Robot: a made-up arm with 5 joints.
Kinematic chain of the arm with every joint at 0, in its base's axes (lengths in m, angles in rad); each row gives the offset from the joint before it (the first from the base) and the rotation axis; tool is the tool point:
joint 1: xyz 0 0 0.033 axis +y
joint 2: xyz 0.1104 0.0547 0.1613 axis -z
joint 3: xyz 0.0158 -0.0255 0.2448 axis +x
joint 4: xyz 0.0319 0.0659 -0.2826 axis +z
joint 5: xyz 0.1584 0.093 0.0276 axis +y
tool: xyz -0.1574 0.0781 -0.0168
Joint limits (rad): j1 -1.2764..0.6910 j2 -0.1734..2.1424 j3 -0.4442..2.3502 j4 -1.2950..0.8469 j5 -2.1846..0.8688
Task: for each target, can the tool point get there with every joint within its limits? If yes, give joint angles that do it. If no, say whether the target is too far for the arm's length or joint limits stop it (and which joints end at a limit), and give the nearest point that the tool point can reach.
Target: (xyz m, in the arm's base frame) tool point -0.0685 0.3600 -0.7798
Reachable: no: joint limits stop it (at a limit: joint 1, joint 2, joint 3) | nearest point 0.1671 0.1970 -0.2115 | short by 0.636 m
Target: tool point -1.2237 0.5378 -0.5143
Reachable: no: too far | nearest point -0.6604 0.3361 0.2474 | short by 0.969 m
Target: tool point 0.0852 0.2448 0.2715
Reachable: yes | joints -0.2739 0.3475 -0.0090 0.5386 0.4772
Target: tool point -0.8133 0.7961 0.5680
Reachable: no: too far | nearest point -0.6151 0.4696 0.4440 | short by 0.402 m
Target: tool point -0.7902 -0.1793 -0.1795
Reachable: no: joint limits stop it (at a limit: joint 1, joint 2, joint 3, joint 5) | nearest point -0.6147 -0.0769 0.1896 | short by 0.421 m
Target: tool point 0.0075 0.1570 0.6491
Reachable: yes | joints -1.0856 1.0738 0.7447 0.1802 -1.1113
